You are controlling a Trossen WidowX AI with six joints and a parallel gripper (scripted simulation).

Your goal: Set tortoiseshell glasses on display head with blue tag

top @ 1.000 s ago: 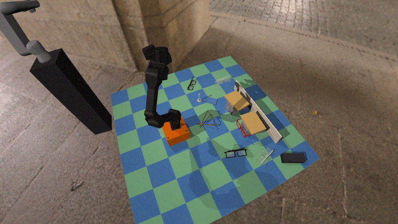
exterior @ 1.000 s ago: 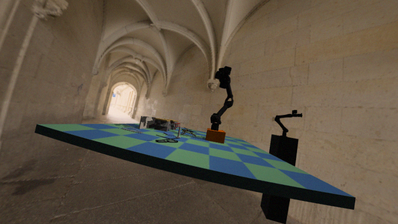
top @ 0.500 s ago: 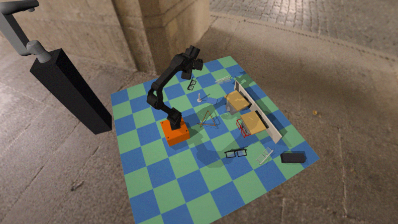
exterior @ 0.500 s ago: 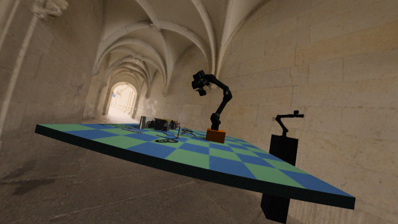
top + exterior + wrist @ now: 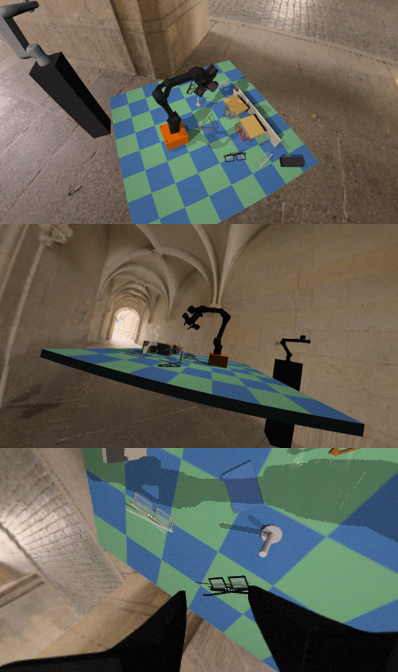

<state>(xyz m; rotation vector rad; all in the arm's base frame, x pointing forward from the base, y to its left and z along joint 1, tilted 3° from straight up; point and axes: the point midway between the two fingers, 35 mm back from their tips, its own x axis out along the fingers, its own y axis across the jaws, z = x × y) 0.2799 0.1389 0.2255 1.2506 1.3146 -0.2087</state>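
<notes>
Right now my gripper tip is 26 cm above the small grey peg, 8 cm to the right of it and 4 cm past it. Also, from my gripper tip: black case: 64 cm to the right, 41 cm ahead, 26 cm below; grey wall panel: 33 cm ahead, 23 cm below, 19 cm to the right.
</notes>
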